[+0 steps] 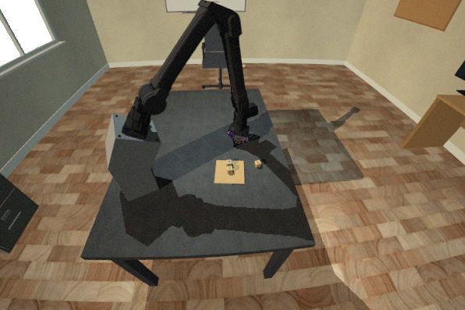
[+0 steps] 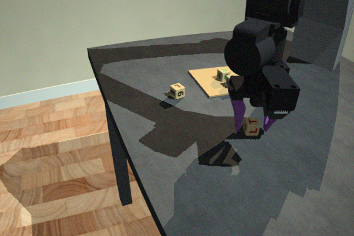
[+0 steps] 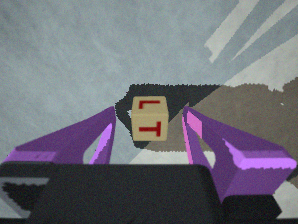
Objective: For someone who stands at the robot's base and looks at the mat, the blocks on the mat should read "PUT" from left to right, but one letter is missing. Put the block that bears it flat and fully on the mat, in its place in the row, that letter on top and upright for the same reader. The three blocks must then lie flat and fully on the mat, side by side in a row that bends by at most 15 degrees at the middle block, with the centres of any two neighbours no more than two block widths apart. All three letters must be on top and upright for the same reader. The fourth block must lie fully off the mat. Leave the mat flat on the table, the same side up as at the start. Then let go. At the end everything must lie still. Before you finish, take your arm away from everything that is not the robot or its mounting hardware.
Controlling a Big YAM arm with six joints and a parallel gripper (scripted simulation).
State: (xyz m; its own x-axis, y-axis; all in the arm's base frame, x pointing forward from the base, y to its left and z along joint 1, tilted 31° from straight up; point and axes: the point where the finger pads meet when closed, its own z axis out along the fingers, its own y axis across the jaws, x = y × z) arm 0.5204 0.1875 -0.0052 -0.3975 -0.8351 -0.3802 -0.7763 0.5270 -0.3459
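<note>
Now: hand right at the T block. Round my hand: mat (200 mm to the right, 80 mm behind, 10 mm below).
</note>
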